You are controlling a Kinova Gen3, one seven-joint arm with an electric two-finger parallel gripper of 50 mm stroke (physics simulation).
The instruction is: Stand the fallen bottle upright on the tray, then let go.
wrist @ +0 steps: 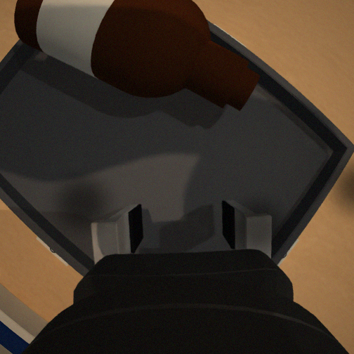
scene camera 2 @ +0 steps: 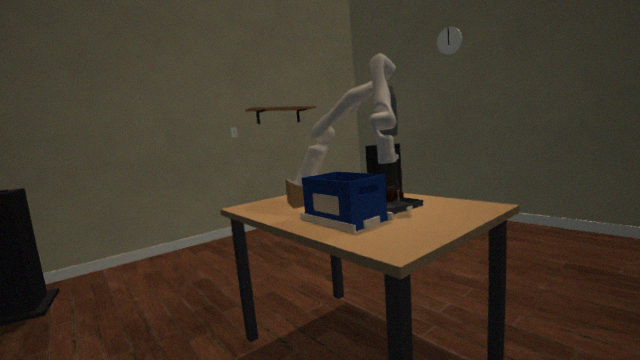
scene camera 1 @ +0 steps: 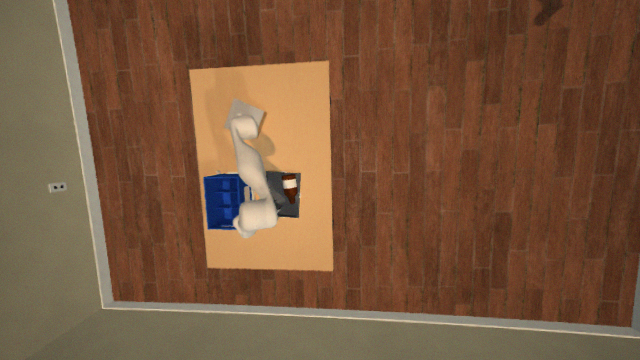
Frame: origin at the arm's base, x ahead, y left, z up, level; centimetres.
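Seen in the pictures: gripper, fingertip midpoint: (scene camera 2: 391, 202) (scene camera 1: 277, 204).
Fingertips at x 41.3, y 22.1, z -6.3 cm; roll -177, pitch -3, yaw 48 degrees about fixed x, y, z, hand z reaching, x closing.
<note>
Pixels of each thing's top centre, then the offset from my fingertips to it. "pt": a spot on its surface instead. Level surfaces: height alone.
- brown bottle, top centre: (scene camera 2: 387, 186) (scene camera 1: 288, 190) dx -10.1, dy +6.3, dz +5.2 cm
- dark grey tray, surface spot: (scene camera 1: 294, 213) pt dx +4.1, dy +9.8, dz -2.1 cm
- blue crate with compartments, top centre: (scene camera 2: 341, 176) (scene camera 1: 222, 203) dx +0.7, dy -24.5, dz +14.9 cm
- table, surface height: dz -2.7 cm
- pale low frame, surface spot: (scene camera 2: 327, 223) pt dx +4.3, dy -34.4, dz -1.2 cm
The brown bottle (scene camera 1: 290, 188) (wrist: 145, 50) with a white label lies on its side in the dark grey tray (scene camera 1: 294, 213) (wrist: 310, 200). In the wrist view it lies along the tray's upper edge, its neck pointing to the lower right, its base end at the upper left. My gripper (wrist: 181, 219) is open and empty over the tray. The bottle is apart from the fingers, above them in the wrist view. In scene camera 2 the tray (scene camera 2: 412, 203) shows behind the blue crate, and a small dark reddish part of the bottle (scene camera 2: 391, 195) shows near the gripper, partly hidden.
A blue crate with compartments (scene camera 1: 222, 202) (scene camera 2: 345, 197) stands on the table (scene camera 1: 310, 125) (scene camera 2: 450, 220) beside the tray, in a pale low frame (scene camera 2: 327, 223). The arm (scene camera 1: 250, 165) (scene camera 2: 345, 102) reaches over from its base, partly above the crate and the tray.
</note>
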